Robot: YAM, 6 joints.
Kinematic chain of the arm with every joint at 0, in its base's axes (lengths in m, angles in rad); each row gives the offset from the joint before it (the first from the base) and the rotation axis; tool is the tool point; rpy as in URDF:
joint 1: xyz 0 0 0.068 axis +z
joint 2: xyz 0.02 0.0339 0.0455 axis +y
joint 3: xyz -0.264 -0.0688 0 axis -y
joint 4: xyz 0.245 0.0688 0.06 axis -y
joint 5: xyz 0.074 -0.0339 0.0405 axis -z
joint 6: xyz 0.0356 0 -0.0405 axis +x
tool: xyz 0 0 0 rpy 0 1.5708 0
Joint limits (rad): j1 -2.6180..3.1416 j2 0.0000..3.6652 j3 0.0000..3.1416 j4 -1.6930..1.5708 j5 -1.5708..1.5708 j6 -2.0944..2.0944
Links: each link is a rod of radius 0.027 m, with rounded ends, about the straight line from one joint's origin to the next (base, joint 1, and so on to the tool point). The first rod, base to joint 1, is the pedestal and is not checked.
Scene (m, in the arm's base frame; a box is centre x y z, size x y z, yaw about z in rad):
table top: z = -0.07
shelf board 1: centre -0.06 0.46 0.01 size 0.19 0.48 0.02 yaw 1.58
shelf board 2: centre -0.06 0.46 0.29 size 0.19 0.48 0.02 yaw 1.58
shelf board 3: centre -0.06 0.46 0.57 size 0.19 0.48 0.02 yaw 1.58
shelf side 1: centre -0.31 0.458 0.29 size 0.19 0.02 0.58 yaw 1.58
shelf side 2: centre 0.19 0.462 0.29 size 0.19 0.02 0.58 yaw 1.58
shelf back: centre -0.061 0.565 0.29 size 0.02 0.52 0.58 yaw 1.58
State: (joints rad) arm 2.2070 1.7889 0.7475 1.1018 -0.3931 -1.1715
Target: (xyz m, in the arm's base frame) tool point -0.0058 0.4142 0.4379
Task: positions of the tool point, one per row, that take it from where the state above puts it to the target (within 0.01 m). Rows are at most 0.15 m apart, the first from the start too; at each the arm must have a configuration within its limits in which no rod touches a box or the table.
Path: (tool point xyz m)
1: -0.2398 0.3049 0.2974
2: -0.2350 0.3019 0.4051
3: -0.1951 0.3616 0.4133
4: -0.1404 0.4124 0.4196
5: -0.0733 0.4208 0.4295
6: -0.0058 0.4142 0.4379

